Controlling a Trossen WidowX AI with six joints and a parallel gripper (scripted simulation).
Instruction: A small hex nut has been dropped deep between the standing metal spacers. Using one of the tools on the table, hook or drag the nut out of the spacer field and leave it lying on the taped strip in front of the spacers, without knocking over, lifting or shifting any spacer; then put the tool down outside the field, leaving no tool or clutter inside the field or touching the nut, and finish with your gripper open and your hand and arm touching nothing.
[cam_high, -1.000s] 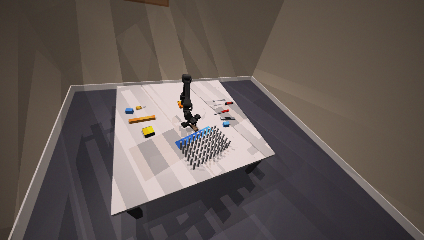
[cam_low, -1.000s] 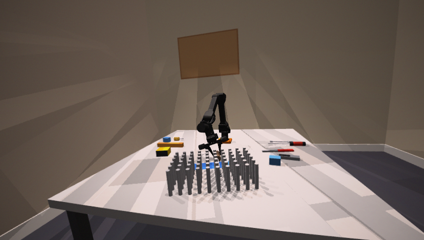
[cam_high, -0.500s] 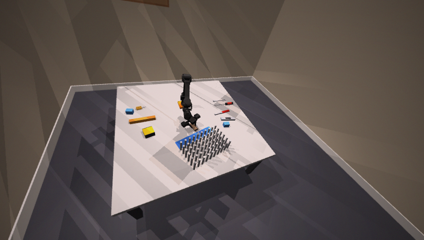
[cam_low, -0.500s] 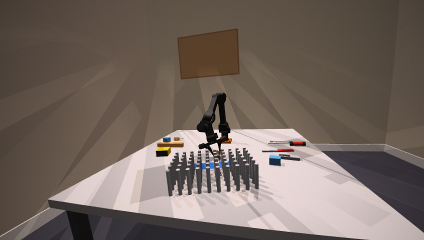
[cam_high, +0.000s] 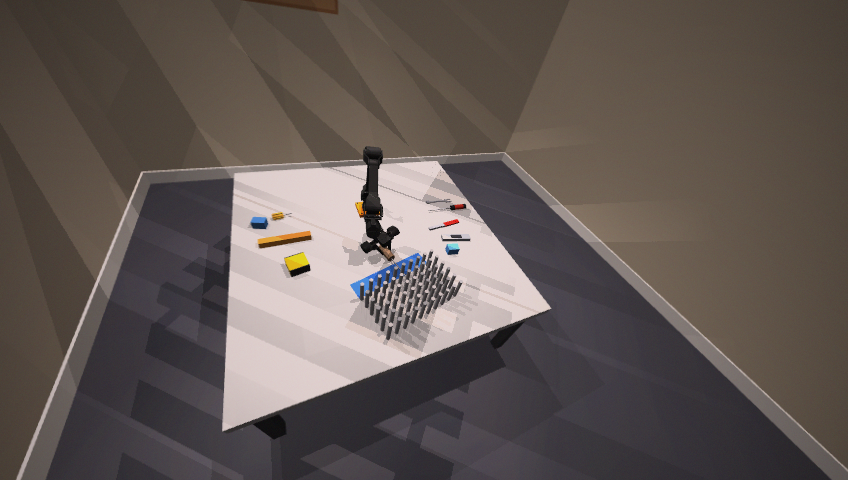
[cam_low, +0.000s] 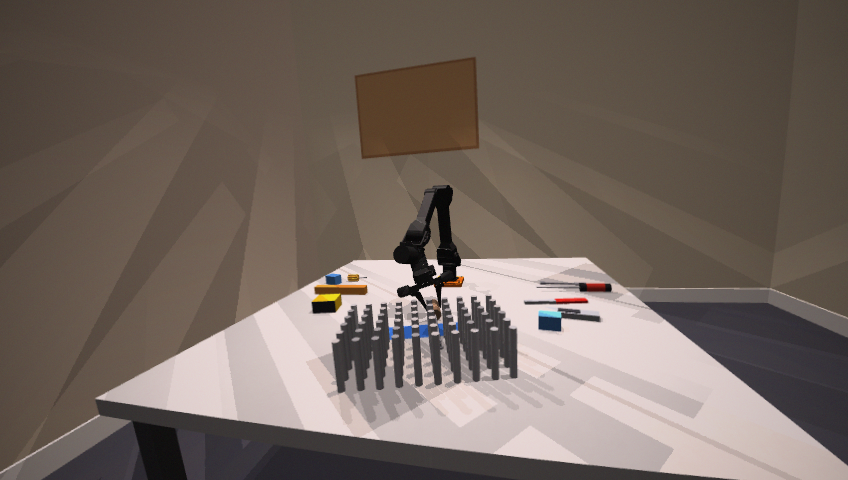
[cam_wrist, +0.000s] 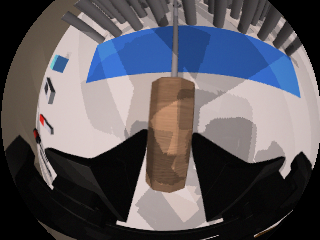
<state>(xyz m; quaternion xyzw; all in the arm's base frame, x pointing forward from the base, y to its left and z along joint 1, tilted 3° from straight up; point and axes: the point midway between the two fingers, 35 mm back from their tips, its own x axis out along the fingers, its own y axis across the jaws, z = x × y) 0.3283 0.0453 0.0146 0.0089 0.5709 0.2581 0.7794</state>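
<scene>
Now: gripper tip 100 mm short of the wooden-handled tool and 40 mm to the right of it. Also, from my gripper tip: black block: 390 mm to the right, 40 mm ahead; then red-handled tool: 350 mm to the left, 190 mm behind, 10 mm below; then blue taped strip: 110 mm ahead, 20 mm below, 10 mm to the left.
</scene>
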